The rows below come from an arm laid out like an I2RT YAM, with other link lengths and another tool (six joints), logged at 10 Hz.
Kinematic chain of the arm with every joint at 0, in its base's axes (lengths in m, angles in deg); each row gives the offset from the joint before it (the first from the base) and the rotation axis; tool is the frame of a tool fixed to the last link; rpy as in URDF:
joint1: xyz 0 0 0.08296 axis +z
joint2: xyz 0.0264 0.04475 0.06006 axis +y
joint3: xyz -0.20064 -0.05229 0 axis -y
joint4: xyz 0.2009 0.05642 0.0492 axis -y
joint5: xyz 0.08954 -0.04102 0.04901 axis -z
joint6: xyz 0.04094 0 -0.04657 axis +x
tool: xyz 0.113 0.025 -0.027 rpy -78.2 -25.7 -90
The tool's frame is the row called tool.
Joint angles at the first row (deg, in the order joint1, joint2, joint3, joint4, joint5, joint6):
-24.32 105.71 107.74 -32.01 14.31 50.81
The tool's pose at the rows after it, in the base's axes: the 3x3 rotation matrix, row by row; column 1 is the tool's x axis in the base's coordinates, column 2 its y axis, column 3 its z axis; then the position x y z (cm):
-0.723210 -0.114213 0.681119; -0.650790 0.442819 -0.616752; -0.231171 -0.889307 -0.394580; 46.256 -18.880 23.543
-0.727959 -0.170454 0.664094; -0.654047 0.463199 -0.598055; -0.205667 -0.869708 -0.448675; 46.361 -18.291 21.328
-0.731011 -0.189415 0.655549; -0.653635 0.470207 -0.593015; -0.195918 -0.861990 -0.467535; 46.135 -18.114 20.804
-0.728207 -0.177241 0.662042; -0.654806 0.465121 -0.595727; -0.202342 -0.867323 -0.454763; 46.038 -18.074 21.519
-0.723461 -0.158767 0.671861; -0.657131 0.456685 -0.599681; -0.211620 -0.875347 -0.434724; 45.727 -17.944 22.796
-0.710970 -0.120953 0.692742; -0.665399 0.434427 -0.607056; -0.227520 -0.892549 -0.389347; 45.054 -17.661 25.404
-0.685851 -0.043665 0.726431; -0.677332 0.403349 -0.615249; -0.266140 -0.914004 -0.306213; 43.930 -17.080 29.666
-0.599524 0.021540 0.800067; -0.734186 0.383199 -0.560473; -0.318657 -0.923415 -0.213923; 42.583 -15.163 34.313
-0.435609 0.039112 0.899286; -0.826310 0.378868 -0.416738; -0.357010 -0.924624 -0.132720; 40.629 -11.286 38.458
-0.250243 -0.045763 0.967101; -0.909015 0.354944 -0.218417; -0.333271 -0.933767 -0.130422; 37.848 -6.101 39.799
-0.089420 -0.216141 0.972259; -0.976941 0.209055 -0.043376; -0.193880 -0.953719 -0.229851; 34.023 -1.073 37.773
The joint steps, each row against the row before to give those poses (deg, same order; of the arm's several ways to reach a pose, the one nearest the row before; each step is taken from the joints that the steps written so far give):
0.90 3.67 0.00 -1.92 -1.88 -0.05
0.66 2.02 0.01 -1.60 -0.05 0.00
0.08 0.19 0.01 -1.11 0.00 -0.02
0.00 -0.87 0.00 0.00 0.00 0.00
0.00 -1.73 0.00 -0.37 0.00 -0.04
0.00 -3.47 0.01 -0.49 0.00 -0.40
0.03 -5.43 -0.01 -0.02 -0.30 -0.02
-0.03 -6.11 0.01 0.04 -4.59 -0.98
0.44 -6.61 0.00 -1.52 -9.23 -2.06
2.08 -5.81 0.00 -6.15 -9.24 -4.70
4.94 -4.94 0.00 -11.63 -2.82 -11.03

